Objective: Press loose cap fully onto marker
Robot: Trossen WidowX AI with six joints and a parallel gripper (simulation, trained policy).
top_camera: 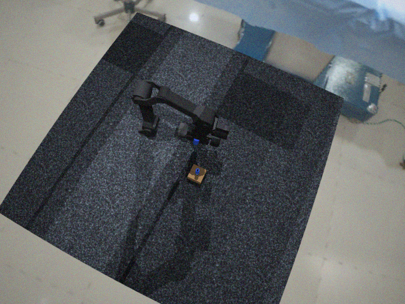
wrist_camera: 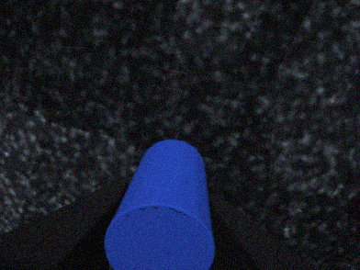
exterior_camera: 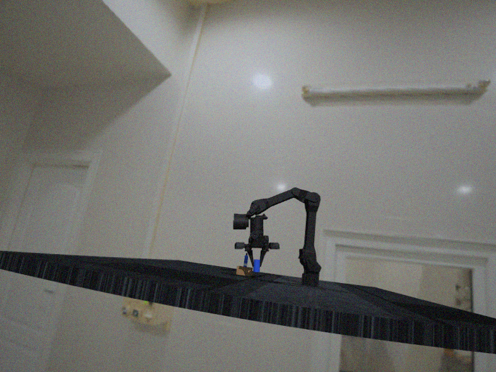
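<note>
My gripper tip is now 13 cm to the left of the blue marker, 7 cm short of it and 3 cm below it. Round my gripper tip: blue cap (right at my gripper tip); then holder block (13 cm to the right, 7 cm ahead, 3 cm below).
</note>
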